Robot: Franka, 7 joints.
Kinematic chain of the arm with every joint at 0, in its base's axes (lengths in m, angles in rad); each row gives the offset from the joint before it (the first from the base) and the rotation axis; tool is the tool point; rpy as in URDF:
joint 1: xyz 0 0 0.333 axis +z
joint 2: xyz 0 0 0 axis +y
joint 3: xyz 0 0 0.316 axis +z
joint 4: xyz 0.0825 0 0 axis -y
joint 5: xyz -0.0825 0 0.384 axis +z
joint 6: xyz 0 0 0 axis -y
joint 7: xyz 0.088 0 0 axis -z
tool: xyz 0 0 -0.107 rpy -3.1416 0 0
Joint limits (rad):
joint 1: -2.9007..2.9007
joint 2: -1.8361..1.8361
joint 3: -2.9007..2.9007
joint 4: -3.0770..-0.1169
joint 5: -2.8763..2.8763
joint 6: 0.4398..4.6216
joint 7: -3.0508..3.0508
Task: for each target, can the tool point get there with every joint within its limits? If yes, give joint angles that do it. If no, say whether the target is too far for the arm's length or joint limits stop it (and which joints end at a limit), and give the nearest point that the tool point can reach.
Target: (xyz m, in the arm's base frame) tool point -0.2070 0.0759 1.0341
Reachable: yes | joints 1.3704 0.1140 2.4222 -0.3601 -1.2985 0.9521 -0.6806
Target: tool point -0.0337 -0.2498 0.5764
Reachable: yes | joints 0.5666 1.5195 -2.4273 -2.7809 -0.5946 2.2044 -0.3912
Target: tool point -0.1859 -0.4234 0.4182
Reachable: yes | joints -0.2671 0.1697 -1.4603 -2.3914 -1.7015 1.1886 -0.7344
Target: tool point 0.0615 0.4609 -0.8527
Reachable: no: too far | nearest point 0.0498 0.3729 -0.3526 | short by 0.508 m
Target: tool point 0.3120 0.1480 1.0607
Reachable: yes | joints -1.4222 0.4344 2.4449 -1.1170 -2.3834 2.4675 -1.0620
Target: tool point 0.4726 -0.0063 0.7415
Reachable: yes | joints -1.7530 0.2301 1.6491 -1.7137 1.8398 0.8701 2.5321
